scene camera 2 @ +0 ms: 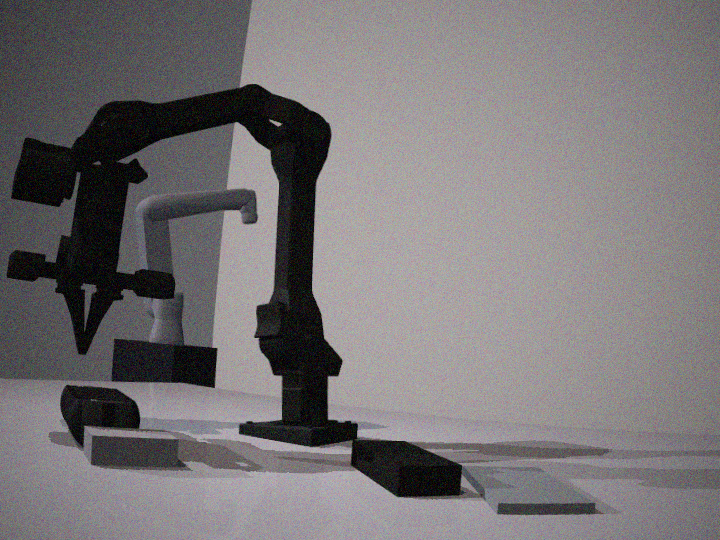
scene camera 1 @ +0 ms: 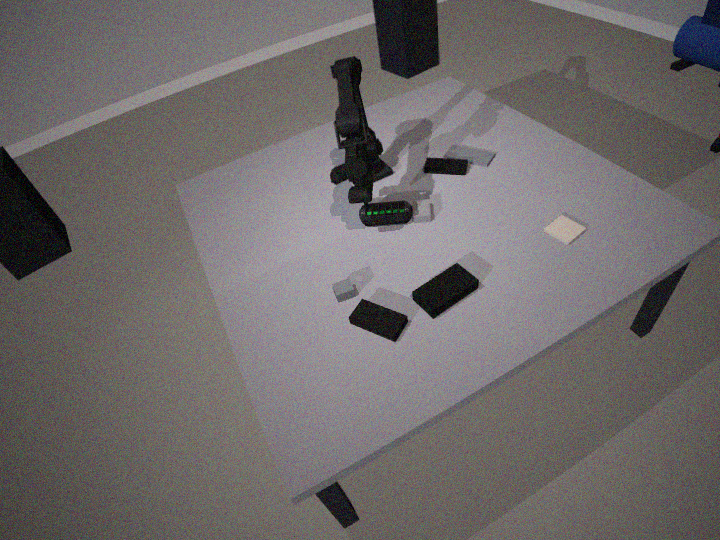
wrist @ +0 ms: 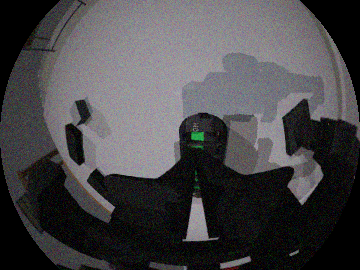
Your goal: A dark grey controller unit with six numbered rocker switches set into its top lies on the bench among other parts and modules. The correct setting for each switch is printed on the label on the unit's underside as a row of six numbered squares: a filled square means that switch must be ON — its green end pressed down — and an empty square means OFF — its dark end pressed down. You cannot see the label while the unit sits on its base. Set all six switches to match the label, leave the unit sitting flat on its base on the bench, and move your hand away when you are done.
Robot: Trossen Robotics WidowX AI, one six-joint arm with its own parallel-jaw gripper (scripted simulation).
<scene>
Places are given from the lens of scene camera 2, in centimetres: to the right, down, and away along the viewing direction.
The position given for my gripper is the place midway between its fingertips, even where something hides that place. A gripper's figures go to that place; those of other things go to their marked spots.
my gripper (scene camera 2: 81, 354): -30, 9, 67
black block (scene camera 2: 404, 469): 4, 16, 50
</scene>
